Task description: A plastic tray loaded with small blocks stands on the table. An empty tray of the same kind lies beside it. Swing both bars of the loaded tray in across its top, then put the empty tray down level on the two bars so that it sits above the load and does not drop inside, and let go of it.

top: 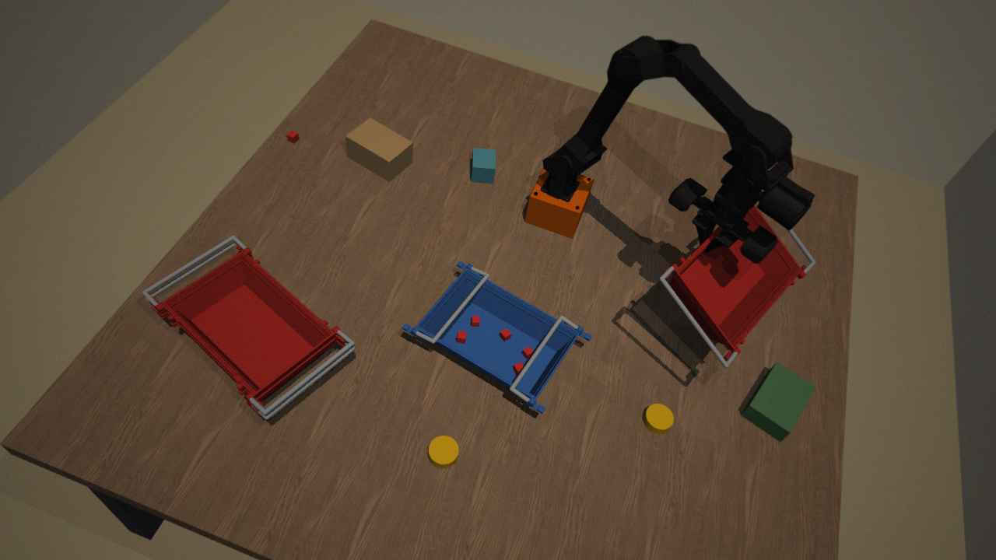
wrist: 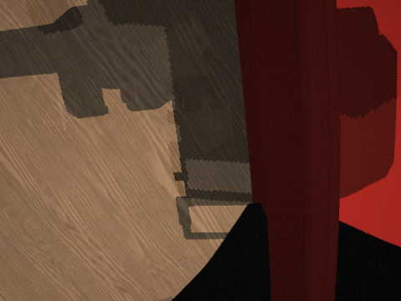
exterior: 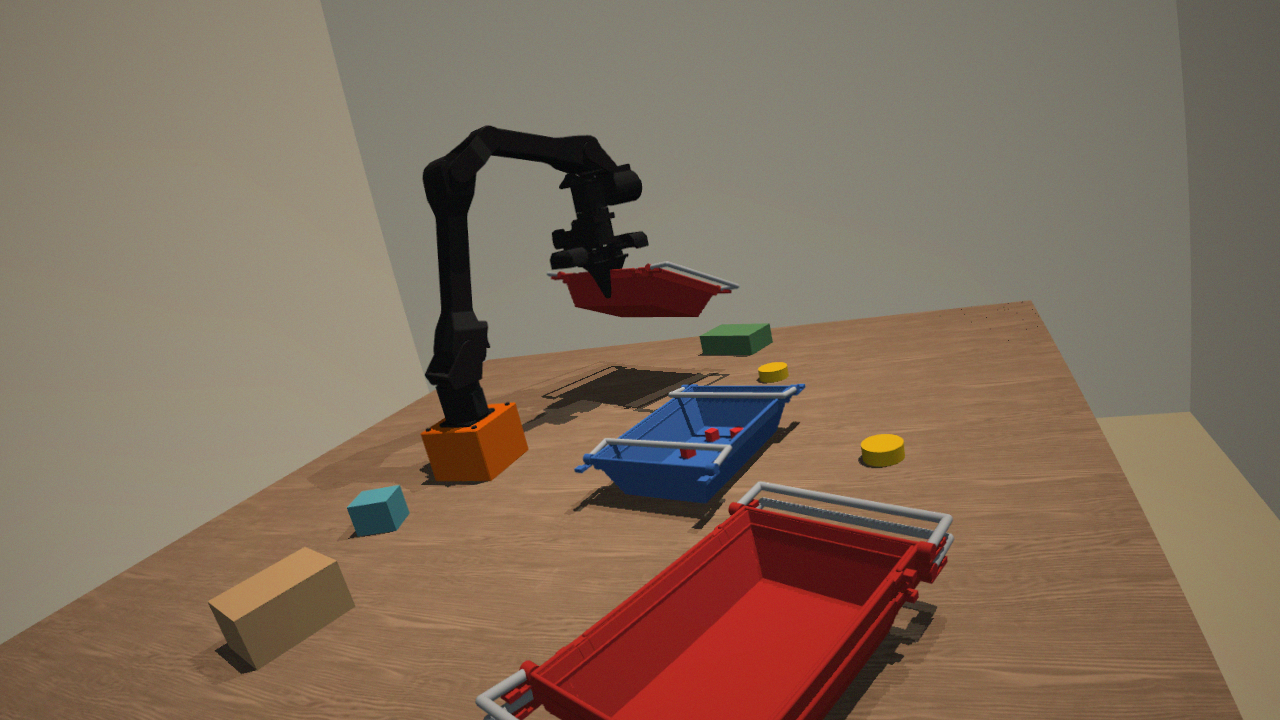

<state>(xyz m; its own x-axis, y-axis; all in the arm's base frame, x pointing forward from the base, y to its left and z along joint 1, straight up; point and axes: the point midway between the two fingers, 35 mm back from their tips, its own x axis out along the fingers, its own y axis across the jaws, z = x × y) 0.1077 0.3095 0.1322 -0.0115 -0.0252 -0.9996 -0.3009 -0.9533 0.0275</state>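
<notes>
The red tray is 7 cm to the left of my gripper tip and 2 cm ahead of it. Also, from my gripper tip: teal cube (49 cm to the right, 16 cm below, 13 cm behind); green box (23 cm to the left, 16 cm below, 12 cm ahead); tan box (71 cm to the right, 15 cm below, 5 cm behind).
</notes>
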